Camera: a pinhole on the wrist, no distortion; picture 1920 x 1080 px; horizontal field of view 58.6 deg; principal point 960.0 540.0 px. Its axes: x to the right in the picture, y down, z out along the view. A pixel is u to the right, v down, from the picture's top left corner.
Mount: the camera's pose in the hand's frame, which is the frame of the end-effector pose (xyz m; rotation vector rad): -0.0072 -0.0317 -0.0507 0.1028 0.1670 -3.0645
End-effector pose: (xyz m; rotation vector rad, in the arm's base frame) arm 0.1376 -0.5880 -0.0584 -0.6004 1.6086 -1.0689
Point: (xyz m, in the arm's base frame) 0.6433 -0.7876 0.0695
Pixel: 1002 648
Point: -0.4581 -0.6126 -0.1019
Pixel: behind the camera
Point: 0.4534 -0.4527 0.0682
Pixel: outside the picture
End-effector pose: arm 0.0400 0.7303 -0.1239 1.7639 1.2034 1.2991
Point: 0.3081 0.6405 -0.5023
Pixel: 1615 1008
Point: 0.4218 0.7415 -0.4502
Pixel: 1089 803
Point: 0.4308 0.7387 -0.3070
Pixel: 898 403
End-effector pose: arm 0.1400 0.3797 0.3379 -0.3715 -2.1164 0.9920
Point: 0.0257 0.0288 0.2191
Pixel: 1593 763
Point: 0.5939 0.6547 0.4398
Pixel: behind the camera
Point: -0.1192 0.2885 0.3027
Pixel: 166 332
